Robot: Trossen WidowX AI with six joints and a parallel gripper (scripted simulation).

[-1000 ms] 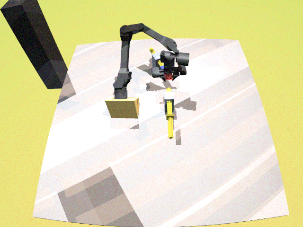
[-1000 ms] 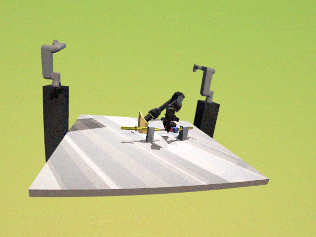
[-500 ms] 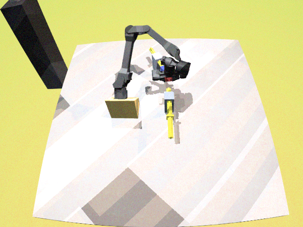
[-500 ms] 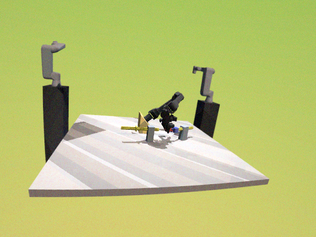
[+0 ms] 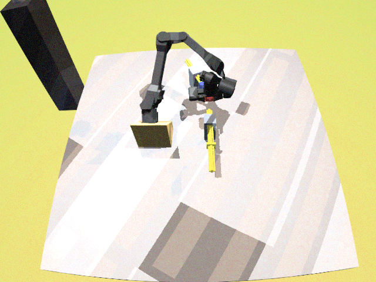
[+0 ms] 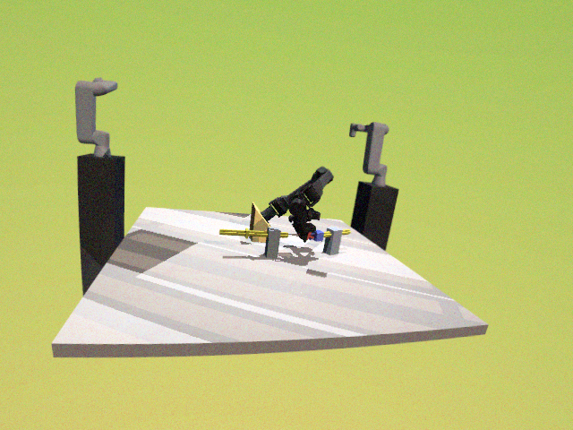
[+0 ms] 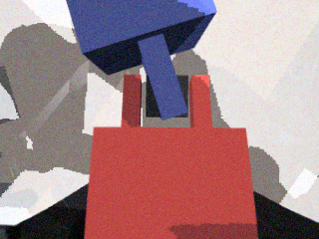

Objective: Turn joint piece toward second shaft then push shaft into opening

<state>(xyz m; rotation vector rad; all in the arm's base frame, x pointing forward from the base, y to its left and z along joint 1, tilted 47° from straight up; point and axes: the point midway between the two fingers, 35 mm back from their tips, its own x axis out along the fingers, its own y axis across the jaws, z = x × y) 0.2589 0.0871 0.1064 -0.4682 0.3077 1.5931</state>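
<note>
Now: the red square joint piece 30 mm above my gripper tip and 10 mm to the left of it.
</note>
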